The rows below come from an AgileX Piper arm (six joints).
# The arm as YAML. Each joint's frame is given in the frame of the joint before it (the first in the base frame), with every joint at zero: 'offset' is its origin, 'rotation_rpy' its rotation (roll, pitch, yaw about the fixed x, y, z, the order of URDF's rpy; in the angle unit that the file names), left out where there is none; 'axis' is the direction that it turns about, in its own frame. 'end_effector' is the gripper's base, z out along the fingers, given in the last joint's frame.
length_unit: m
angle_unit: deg
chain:
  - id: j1
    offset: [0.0, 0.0, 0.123]
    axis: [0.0, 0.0, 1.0]
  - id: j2
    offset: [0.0, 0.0, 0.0]
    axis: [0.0, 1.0, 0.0]
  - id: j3
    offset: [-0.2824, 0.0, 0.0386]
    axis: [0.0, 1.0, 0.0]
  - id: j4
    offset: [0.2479, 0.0, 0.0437]
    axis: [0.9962, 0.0, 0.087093]
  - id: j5
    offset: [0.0, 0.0, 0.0]
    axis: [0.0, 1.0, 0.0]
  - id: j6
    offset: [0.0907, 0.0, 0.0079]
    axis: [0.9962, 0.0, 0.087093]
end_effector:
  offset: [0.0, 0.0, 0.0]
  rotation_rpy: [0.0, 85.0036, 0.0]
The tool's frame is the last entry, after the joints.
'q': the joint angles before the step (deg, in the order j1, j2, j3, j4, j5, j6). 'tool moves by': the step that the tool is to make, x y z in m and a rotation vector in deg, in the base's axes. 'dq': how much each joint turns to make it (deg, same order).
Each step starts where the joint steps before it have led.
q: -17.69, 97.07, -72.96, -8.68, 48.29, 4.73
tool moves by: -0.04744, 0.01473, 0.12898, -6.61, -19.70, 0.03
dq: 0.00, -16.51, -6.80, 0.01, 2.51, -0.49
